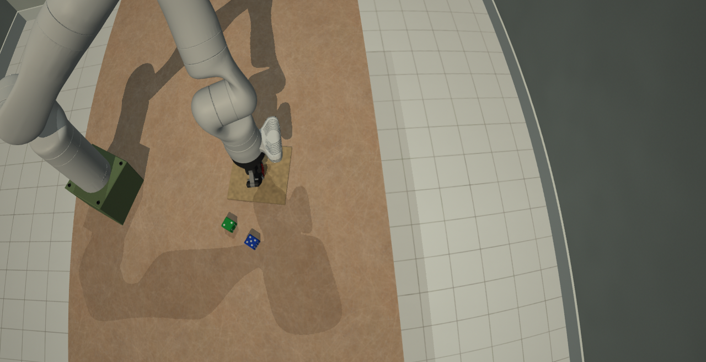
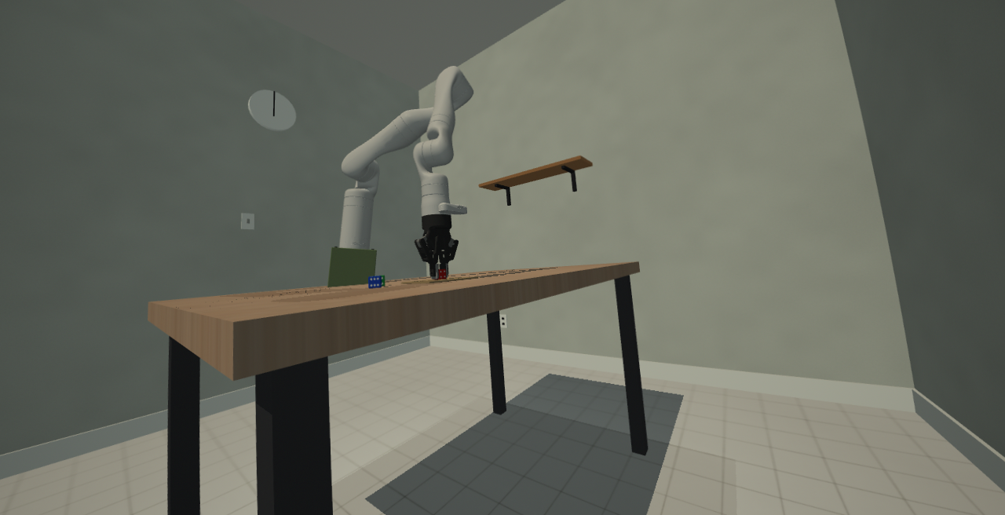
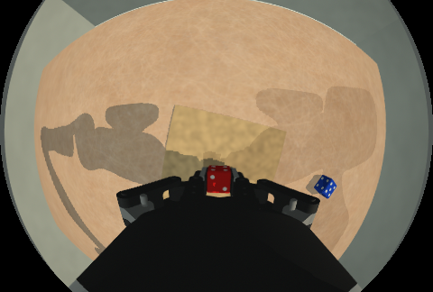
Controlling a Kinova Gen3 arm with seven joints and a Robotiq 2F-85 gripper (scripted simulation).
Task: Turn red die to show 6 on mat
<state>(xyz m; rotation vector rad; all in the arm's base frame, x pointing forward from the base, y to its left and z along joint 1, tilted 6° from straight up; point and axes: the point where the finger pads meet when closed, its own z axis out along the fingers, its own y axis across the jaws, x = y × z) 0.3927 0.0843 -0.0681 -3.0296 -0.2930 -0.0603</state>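
Right now my hand is 1 cm above the red die. Round my hand: green die (13 cm to the right, 5 cm behind, 1 cm below); then tan mat (2 cm below); then blue die (17 cm to the right, 1 cm below).
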